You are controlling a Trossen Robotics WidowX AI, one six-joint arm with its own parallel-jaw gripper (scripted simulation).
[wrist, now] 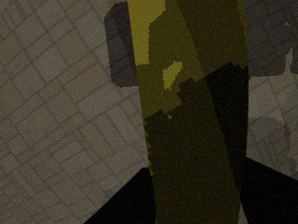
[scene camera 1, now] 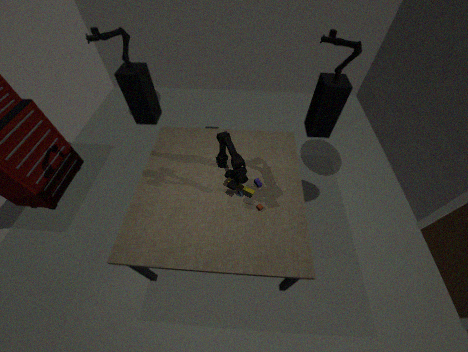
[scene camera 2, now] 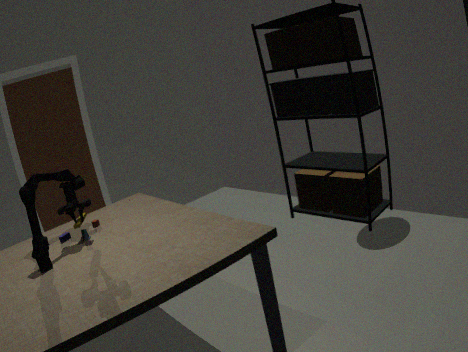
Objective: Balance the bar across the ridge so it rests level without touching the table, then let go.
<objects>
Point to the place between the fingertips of my gripper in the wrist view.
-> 195,173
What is my gripper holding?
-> A yellow bar.
</objects>
